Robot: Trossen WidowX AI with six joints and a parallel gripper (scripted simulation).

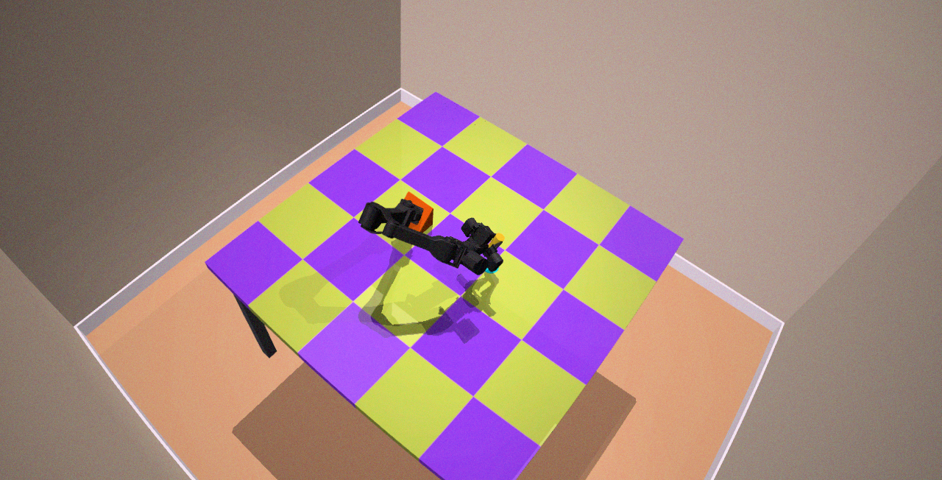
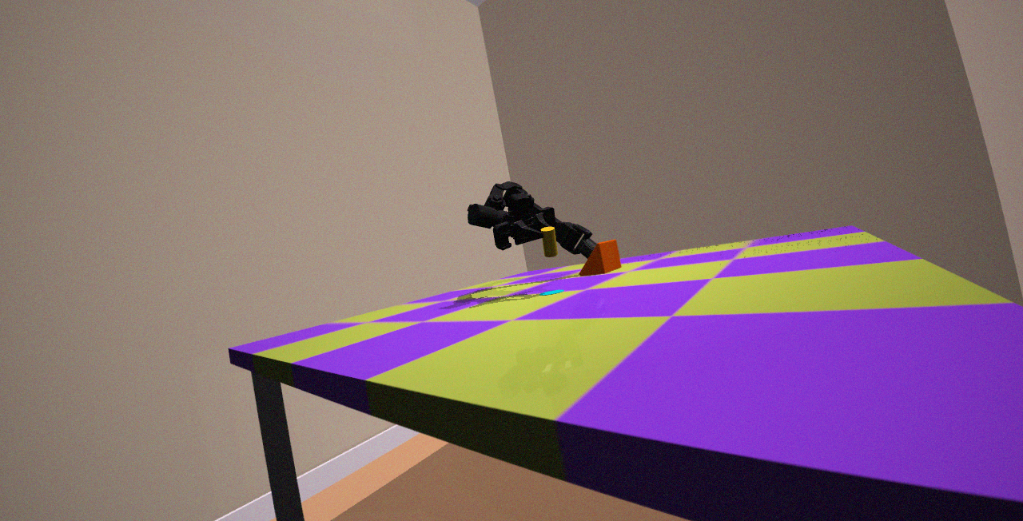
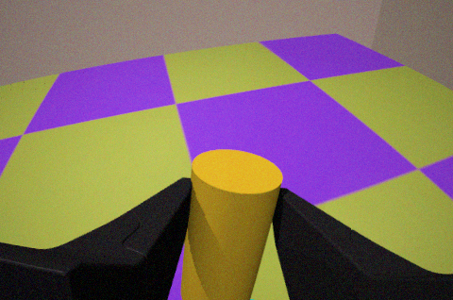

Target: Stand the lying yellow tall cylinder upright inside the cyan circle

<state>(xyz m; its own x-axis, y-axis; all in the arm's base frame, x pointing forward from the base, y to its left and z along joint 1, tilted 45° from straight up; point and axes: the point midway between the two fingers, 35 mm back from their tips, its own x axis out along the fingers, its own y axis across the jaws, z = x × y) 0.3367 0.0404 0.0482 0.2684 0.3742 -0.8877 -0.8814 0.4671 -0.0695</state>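
Now: the cyan circle 140 mm below my gripper tip and 20 mm to the right of it. From my gripper tip the other things lie so: yellow cylinder: 20 mm below, 10 mm behind.
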